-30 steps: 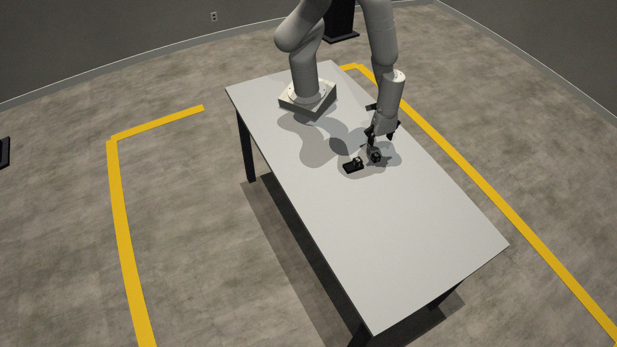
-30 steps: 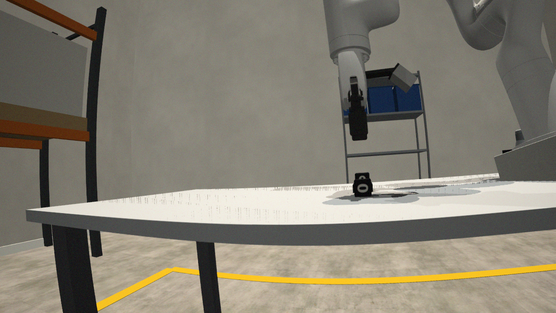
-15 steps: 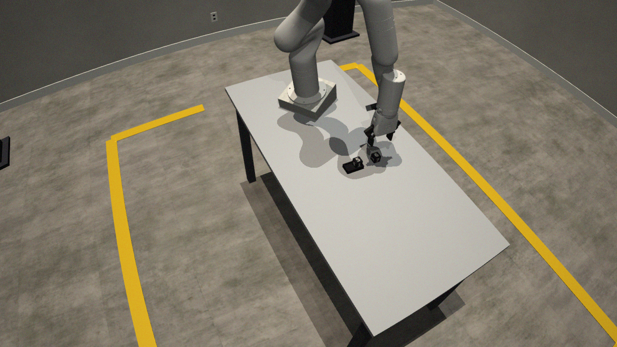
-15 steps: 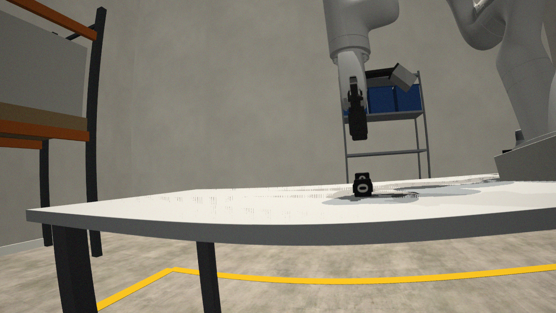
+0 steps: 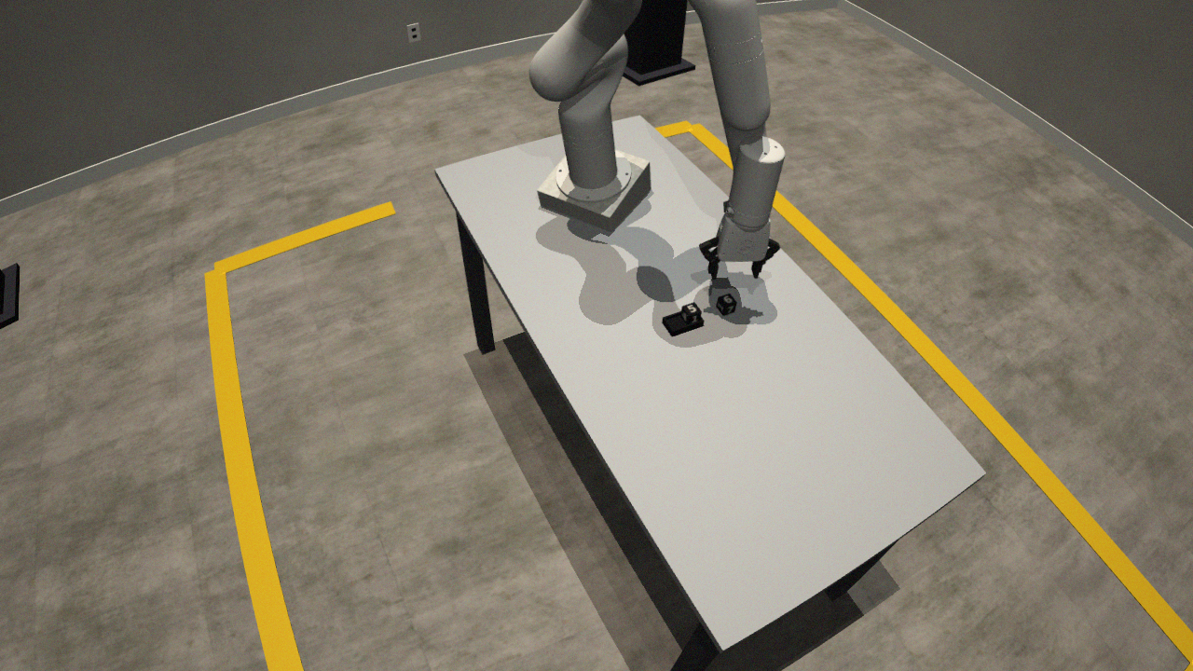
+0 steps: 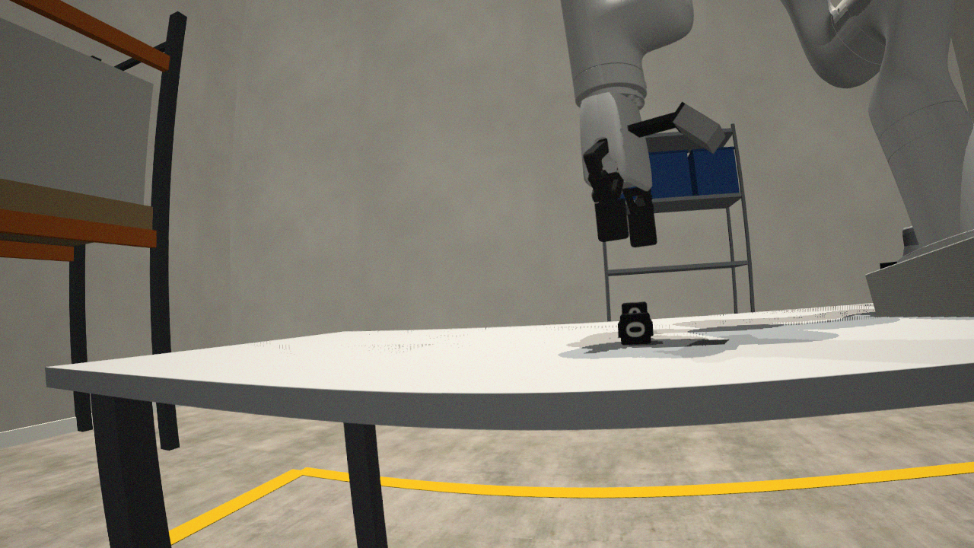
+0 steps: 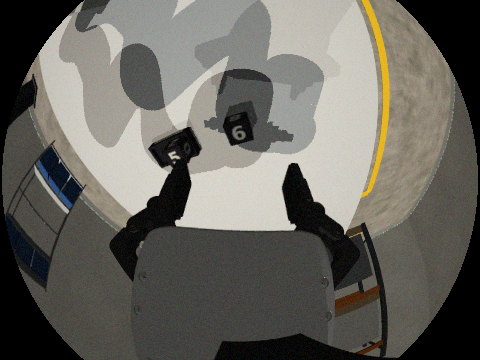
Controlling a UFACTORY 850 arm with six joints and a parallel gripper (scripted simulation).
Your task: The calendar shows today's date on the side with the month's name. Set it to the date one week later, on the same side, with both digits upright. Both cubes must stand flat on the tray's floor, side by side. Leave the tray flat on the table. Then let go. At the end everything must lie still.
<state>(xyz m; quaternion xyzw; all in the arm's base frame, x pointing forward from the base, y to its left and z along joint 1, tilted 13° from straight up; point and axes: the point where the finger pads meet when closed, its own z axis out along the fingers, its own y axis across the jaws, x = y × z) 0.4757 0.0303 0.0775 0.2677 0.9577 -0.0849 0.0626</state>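
The black cube is 100 mm below my hand. Also, from my hand: black tray: 20 mm behind, 110 mm to the right, 110 mm below.
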